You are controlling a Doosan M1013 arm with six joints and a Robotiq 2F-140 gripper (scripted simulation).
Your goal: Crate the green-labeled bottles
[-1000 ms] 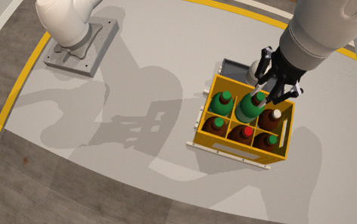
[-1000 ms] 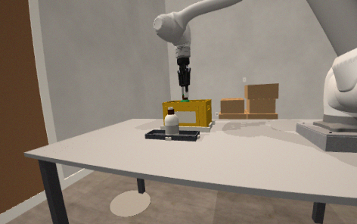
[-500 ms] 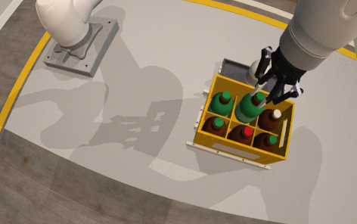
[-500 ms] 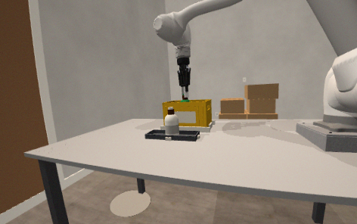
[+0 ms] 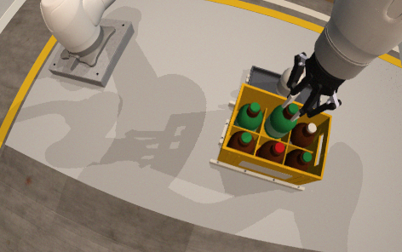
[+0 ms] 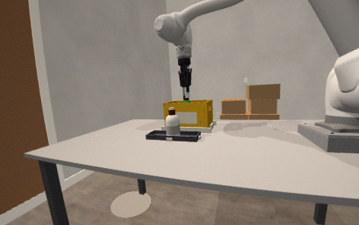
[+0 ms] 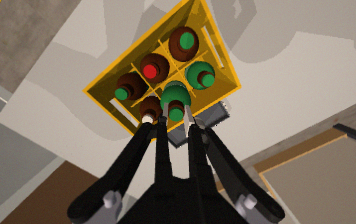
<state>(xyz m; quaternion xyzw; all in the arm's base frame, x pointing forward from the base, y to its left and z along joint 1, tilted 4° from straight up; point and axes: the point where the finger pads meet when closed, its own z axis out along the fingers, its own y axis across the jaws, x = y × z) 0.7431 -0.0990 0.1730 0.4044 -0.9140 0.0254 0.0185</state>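
Now: hand 150 mm above the yellow crate and 40 mm to the left of it. From my hand the other things lie so: red-capped bottle 150 mm below, 90 mm to the right; brown bottle 150 mm below, 80 mm ahead; white-labeled bottle 180 mm to the left, 150 mm below, 20 mm ahead.
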